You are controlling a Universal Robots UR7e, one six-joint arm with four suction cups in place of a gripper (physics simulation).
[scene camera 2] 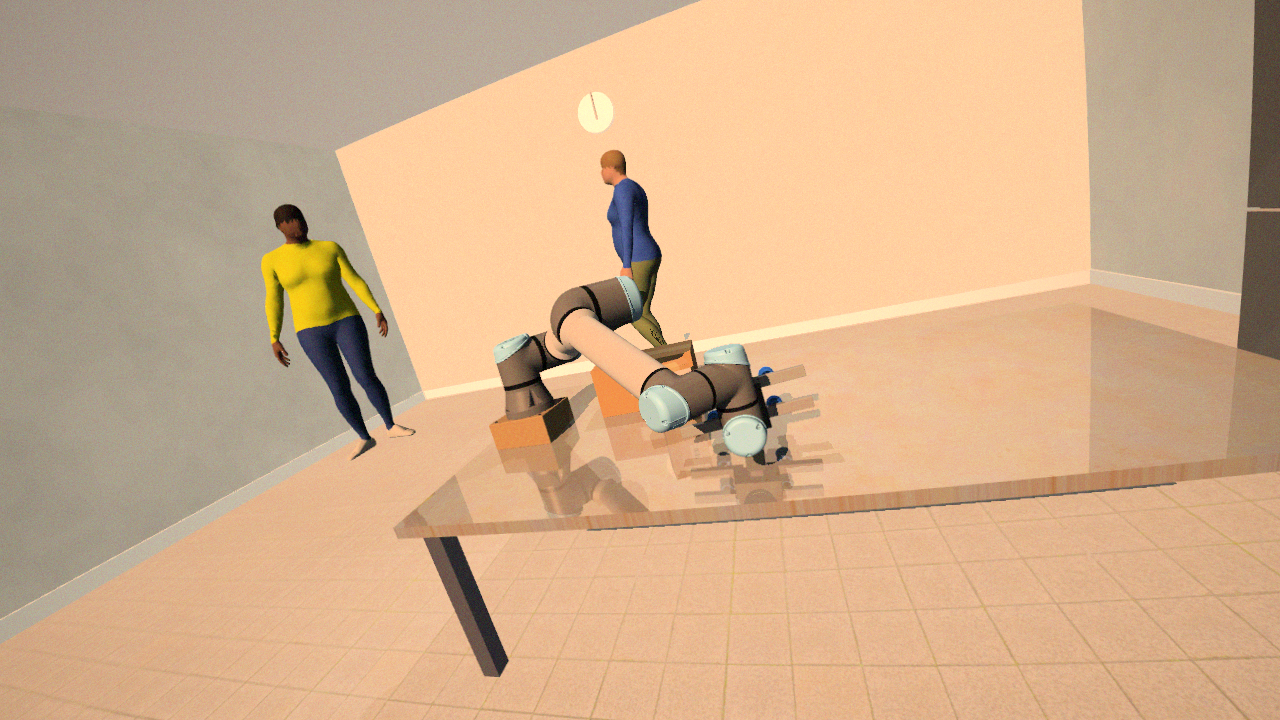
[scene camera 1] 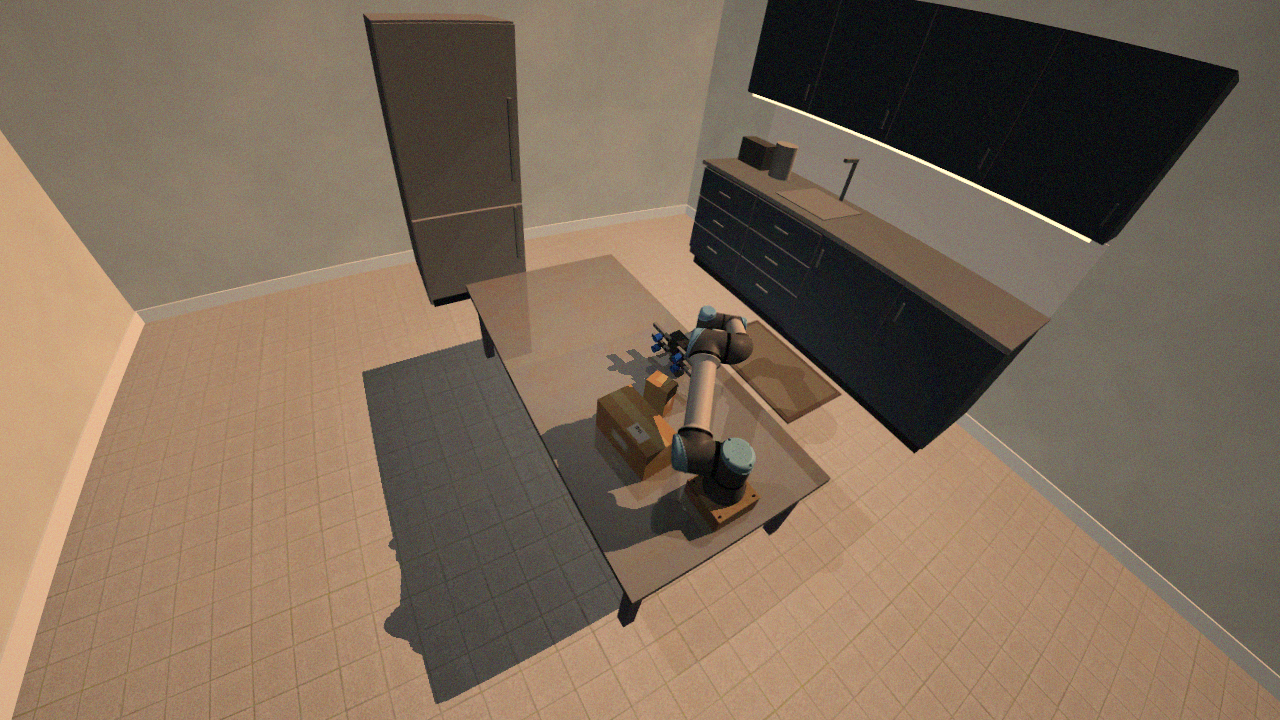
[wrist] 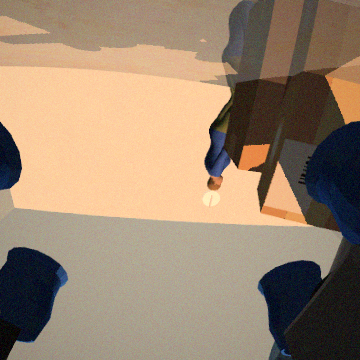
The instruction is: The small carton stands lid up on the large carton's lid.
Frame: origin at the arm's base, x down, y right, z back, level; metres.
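Seen in the pictures: hand at its tool point: [scene camera 1: 663, 354] [wrist: 160, 232]; arm's base at its link origin: [scene camera 2: 531, 410] [scene camera 1: 723, 485].
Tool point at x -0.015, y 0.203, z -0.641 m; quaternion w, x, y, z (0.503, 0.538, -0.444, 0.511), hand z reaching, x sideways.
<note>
Pixels of each thing's middle, then the offset from my tool point to it. Level surfaces: height alone.
- large brown carton at the middle of its body: [wrist: 305, 132] [scene camera 2: 648, 377] [scene camera 1: 636, 431] dz +0.286, dx +0.018, dy -0.336 m
- small carton at the middle of its body: [wrist: 318, 152] [scene camera 1: 659, 394] dz +0.179, dx +0.016, dy -0.149 m
- glass-like table at its surface level: dx +0.095 m
The large brown carton [scene camera 1: 626, 428] [scene camera 2: 614, 392] [wrist: 251, 112] stands on the table, with tape and a label on it. The small carton [scene camera 1: 660, 392] [wrist: 294, 152] stands upright on the table right beside it, on the side towards my gripper. The wrist view shows a barcode label on its side. In scene camera 2 my wrist hides most or all of it. My four-cup suction gripper [scene camera 1: 667, 351] [scene camera 2: 771, 386] [wrist: 165, 235] is open and carries nothing. It is low over the table, turned sideways, with its blue cups apart from both cartons.
The glass-like table [scene camera 1: 563, 308] [scene camera 2: 984, 402] bears my arm's wooden base block [scene camera 1: 723, 503] [scene camera 2: 531, 428] near one end. A person in blue [scene camera 2: 633, 219] [wrist: 217, 152] is beyond the table, and a person in yellow [scene camera 2: 313, 282] stands beyond my base. A floor mat [scene camera 1: 783, 374] lies beside the kitchen cabinets.
</note>
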